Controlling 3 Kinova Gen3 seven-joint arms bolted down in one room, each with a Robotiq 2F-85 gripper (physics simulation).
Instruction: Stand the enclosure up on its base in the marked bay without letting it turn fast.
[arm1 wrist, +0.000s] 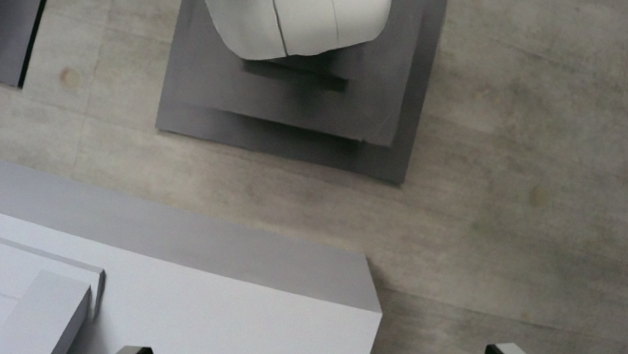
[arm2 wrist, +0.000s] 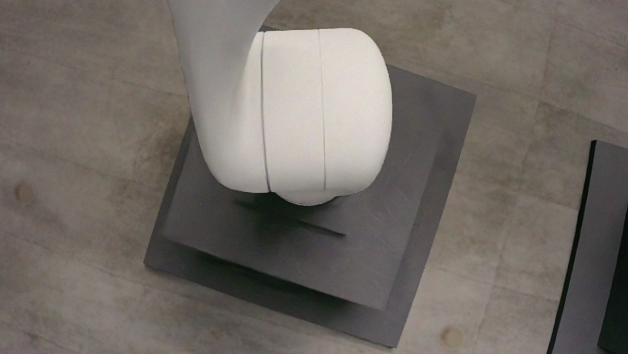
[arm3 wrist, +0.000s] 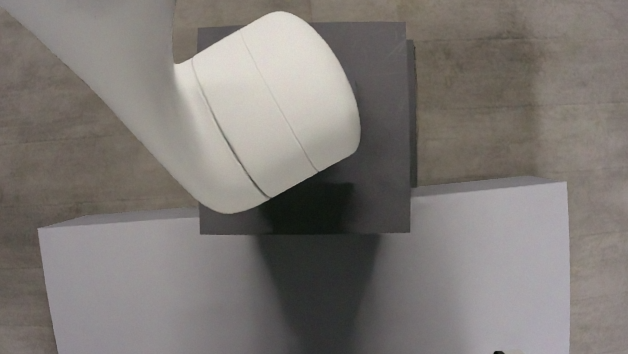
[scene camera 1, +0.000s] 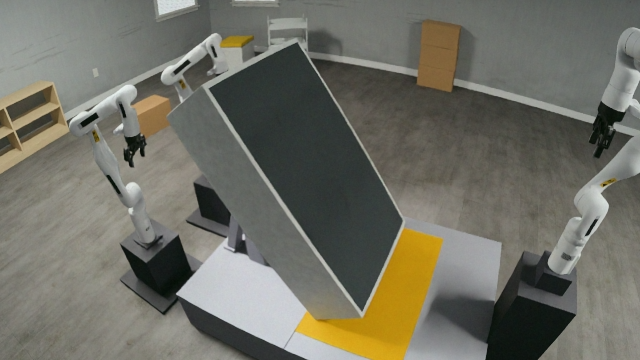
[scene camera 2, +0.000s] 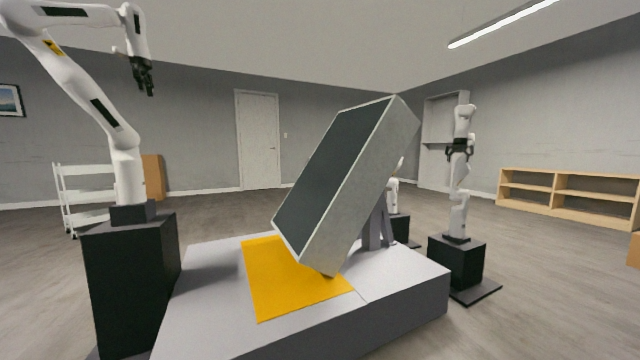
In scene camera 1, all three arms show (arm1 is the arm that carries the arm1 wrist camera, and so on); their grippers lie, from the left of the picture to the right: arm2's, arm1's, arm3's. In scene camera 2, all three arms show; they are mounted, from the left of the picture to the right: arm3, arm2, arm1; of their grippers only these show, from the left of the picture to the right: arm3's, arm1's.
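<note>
The enclosure (scene camera 1: 250, 165) (scene camera 2: 360, 185), a big grey box with a dark panel, is tilted steeply. Its low edge is at the yellow marked bay (scene camera 1: 395, 305) (scene camera 2: 280, 285); its raised end leans out over a grey support (scene camera 1: 235, 237) (scene camera 2: 371, 232). Arm1's gripper (arm1 wrist: 320, 351) (scene camera 2: 459, 157) is open and apart from it; in scene camera 1 the enclosure hides it. Arm2's gripper (scene camera 1: 137, 156) is open beside the raised end, apart from it. Arm3's gripper (scene camera 1: 595, 147) (scene camera 2: 145, 92) is open, high on the bay side, away from the enclosure. The enclosure does not show in the wrist views.
The low platform (arm1 wrist: 240, 295) (arm3 wrist: 125, 290) (scene camera 1: 470, 265) (scene camera 2: 215, 310) carries bay and support. Dark pedestals (scene camera 1: 155, 255) (scene camera 1: 530, 320) (scene camera 2: 457, 260) (scene camera 2: 130, 280) stand around it. A cardboard box (scene camera 1: 152, 115), a wooden shelf (scene camera 2: 554, 192) and a white cart (scene camera 2: 59, 195) stand farther off.
</note>
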